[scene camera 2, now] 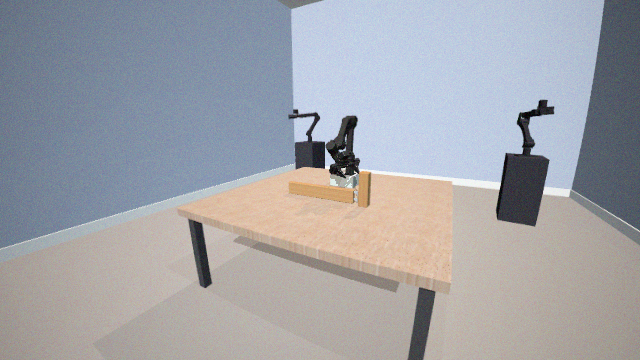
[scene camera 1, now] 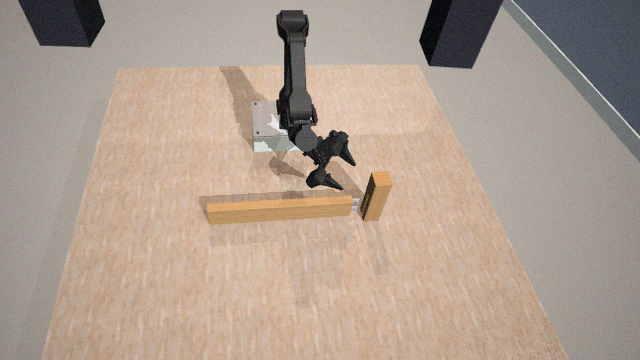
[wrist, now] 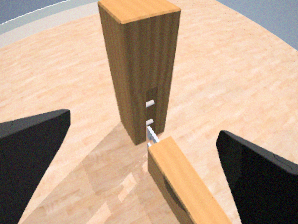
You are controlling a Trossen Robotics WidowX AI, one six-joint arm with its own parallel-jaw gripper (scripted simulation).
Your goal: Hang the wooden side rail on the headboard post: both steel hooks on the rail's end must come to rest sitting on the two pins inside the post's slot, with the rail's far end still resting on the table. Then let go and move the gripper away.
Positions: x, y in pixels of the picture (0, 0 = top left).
Scene:
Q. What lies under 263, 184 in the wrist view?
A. My gripper.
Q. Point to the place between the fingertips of my gripper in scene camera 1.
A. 349, 177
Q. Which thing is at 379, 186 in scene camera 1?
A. A headboard post.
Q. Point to a wooden side rail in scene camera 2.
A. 312, 190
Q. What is my gripper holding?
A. Nothing.

